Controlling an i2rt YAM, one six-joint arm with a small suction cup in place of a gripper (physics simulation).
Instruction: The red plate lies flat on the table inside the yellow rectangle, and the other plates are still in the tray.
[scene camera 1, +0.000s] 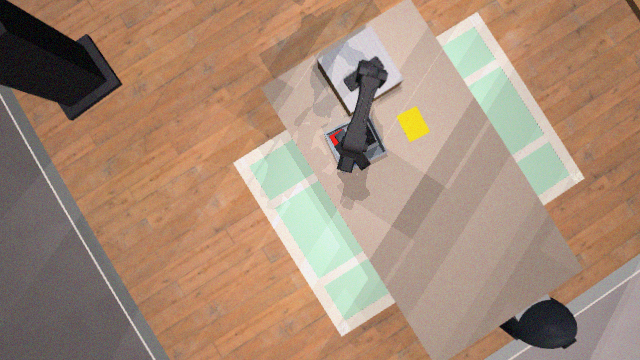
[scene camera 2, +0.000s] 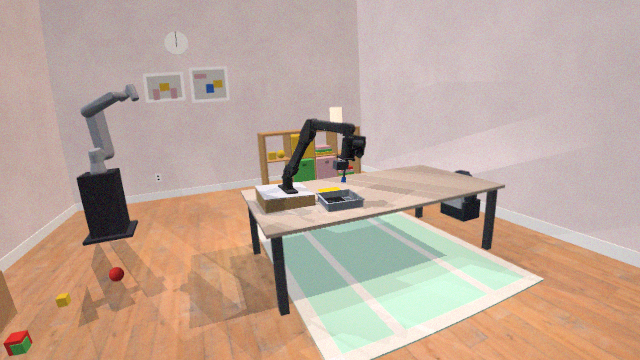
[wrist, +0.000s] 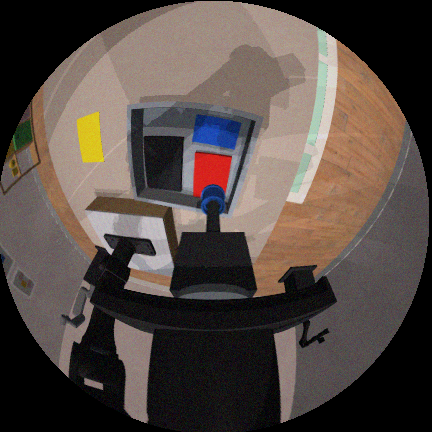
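Where they show: hand, tool point: (scene camera 2: 343, 181) (wrist: 212, 194); arm's base, link origin: (scene camera 2: 287, 189) (wrist: 127, 243).
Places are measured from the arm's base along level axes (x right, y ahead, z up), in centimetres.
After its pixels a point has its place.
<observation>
The red plate (scene camera 1: 335, 138) @[x 28.4, y 16.7, z -6.6 cm] (wrist: 212, 169) @[x 27.5, y 21.7, z -6.6 cm] lies in the grey tray (scene camera 2: 345, 204) @[x 33.3, y 22.3, z -5.0 cm] (wrist: 131, 155) @[x 10.9, y 26.9, z -3.1 cm], beside the blue plate (wrist: 216, 131) @[x 28.3, y 29.9, z -6.7 cm] and the larger black plate (wrist: 164, 162) @[x 16.8, y 23.4, z -6.7 cm]. The yellow rectangle (scene camera 1: 413, 124) @[x -8.7, y 34.1, z -7.9 cm] (scene camera 2: 328, 190) (wrist: 90, 138) @[x -7.5, y 33.7, z -7.9 cm] lies flat on the table, apart from the tray, with no plate on it. My gripper, a blue suction cup (scene camera 2: 343, 179) (wrist: 213, 199), is open, with nothing on it. It hangs above the tray and overlaps the lower edge of the red plate in the wrist view. In scene camera 1 the arm hides the cup and part of the tray.
The arm's base stands on a white-topped block (scene camera 1: 332, 62) @[x 9.0, y -13.4, z 0.3 cm] (scene camera 2: 285, 201) @[x 14.8, y -6.9, z -2.7 cm] (wrist: 150, 225) @[x 11.9, y 8.8, z -1.0 cm] close to the tray. The tray's raised walls surround the plates. The long table (scene camera 1: 480, 240) @[x -1.6, y 102.3, z -8.0 cm] (scene camera 2: 425, 187) @[x 25.7, y 91.2, z -8.0 cm] stands over a green and white rug (scene camera 1: 315, 235) (scene camera 2: 425, 310).
</observation>
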